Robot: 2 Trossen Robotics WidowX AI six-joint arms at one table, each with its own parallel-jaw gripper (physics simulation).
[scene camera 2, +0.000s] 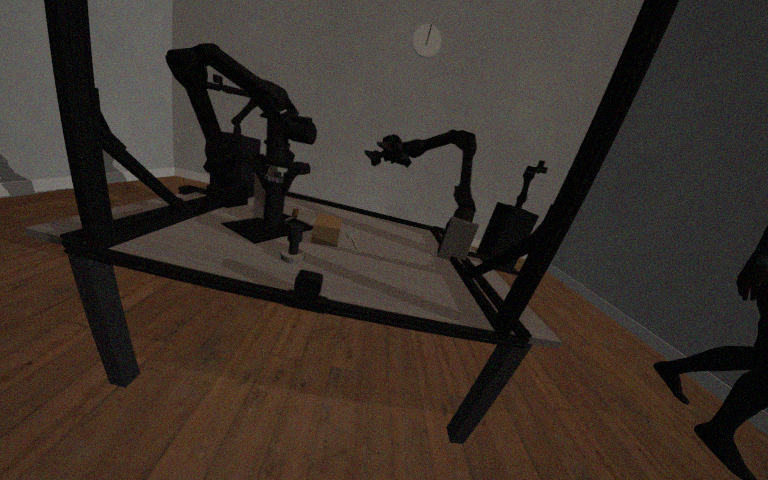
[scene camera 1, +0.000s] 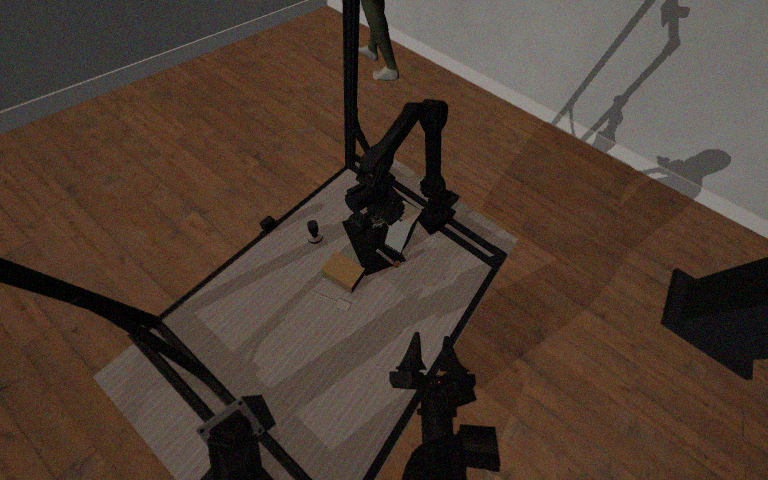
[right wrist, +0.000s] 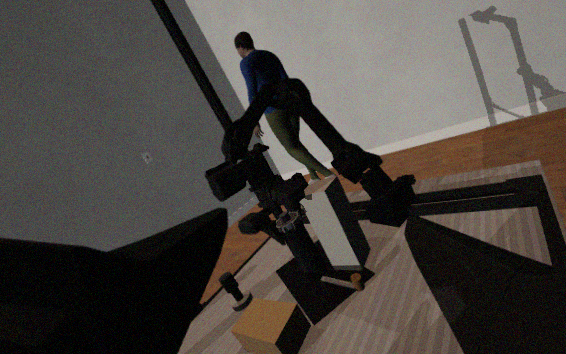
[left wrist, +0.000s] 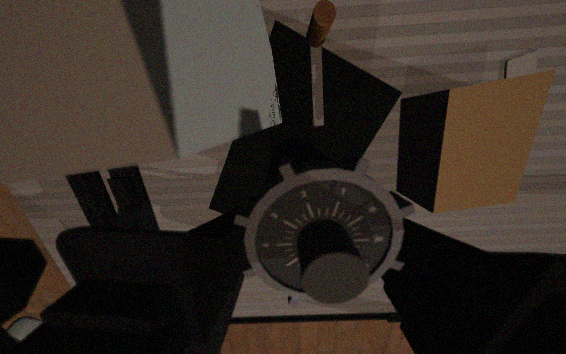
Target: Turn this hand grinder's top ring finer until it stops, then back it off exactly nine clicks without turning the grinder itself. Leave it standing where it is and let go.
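Frame: origin at the left arm's base, x ahead, y left, z up, level; metres.
Seen in the pictures: left gripper, fingertip midpoint: [scene camera 2: 275,192] [scene camera 1: 373,224] [right wrist: 293,236] [left wrist: 309,203]; right gripper, fingertip midpoint: [scene camera 2: 370,147] [scene camera 1: 432,334] [right wrist: 316,221]; left arm's base, link origin: [scene camera 2: 227,183] [scene camera 1: 437,210] [right wrist: 384,191]; right arm's base, link origin: [scene camera 2: 462,224] [scene camera 1: 232,430].
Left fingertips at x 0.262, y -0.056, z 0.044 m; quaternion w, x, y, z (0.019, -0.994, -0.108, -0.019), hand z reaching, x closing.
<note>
Pixels of each thing's top centre, then the offset from my left fingertips to it.
- hand grinder, top centre: [left wrist: 332,282] [right wrist: 283,213] [scene camera 1: 376,214] [scene camera 2: 277,171] 0.005 m left, 0.004 m back, 0.061 m up
- black base plate, top centre: [left wrist: 294,157] [right wrist: 317,272] [scene camera 2: 272,225] [scene camera 1: 373,240] 0.007 m left, 0.005 m back, 0.114 m down
- crank arm with a wooden knob, top centre: [left wrist: 322,70] [right wrist: 337,274] [scene camera 1: 388,255] [scene camera 2: 291,211] 0.099 m left, 0.005 m back, 0.080 m down
- tan block, top centre: [left wrist: 485,151] [right wrist: 262,317] [scene camera 2: 328,220] [scene camera 1: 343,268] 0.066 m left, 0.159 m ahead, 0.056 m down
- disc, top centre: [scene camera 2: 296,225] [right wrist: 224,276] [scene camera 1: 312,224] 0.120 m right, 0.170 m ahead, 0.026 m down
- pale upright box, top centre: [right wrist: 316,186] [scene camera 1: 407,212] 0.061 m left, 0.079 m back, 0.086 m up
The hand grinder [scene camera 1: 367,243] [scene camera 2: 274,200] [right wrist: 303,250] stands upright on a black base plate [left wrist: 359,98] [right wrist: 317,298]. Its notched grey top ring [left wrist: 324,175] [right wrist: 286,221] carries a dial with tick marks. A crank arm with a wooden knob [left wrist: 321,21] [right wrist: 356,279] lies on the plate. My left gripper [scene camera 1: 375,220] [scene camera 2: 274,173] [left wrist: 309,203] comes down from above, and its fingers press on both sides of the top ring. My right gripper [scene camera 1: 430,345] [scene camera 2: 373,156] is open and empty, high in the air far from the grinder.
A tan block [scene camera 1: 341,271] [scene camera 2: 326,230] [right wrist: 264,319] lies next to the base plate. A small black knob on a disc [scene camera 1: 314,230] [scene camera 2: 294,238] [right wrist: 232,288] stands nearby. A pale upright box [scene camera 1: 398,235] [right wrist: 331,232] stands behind the grinder. A person [right wrist: 264,77] walks beyond the table.
</note>
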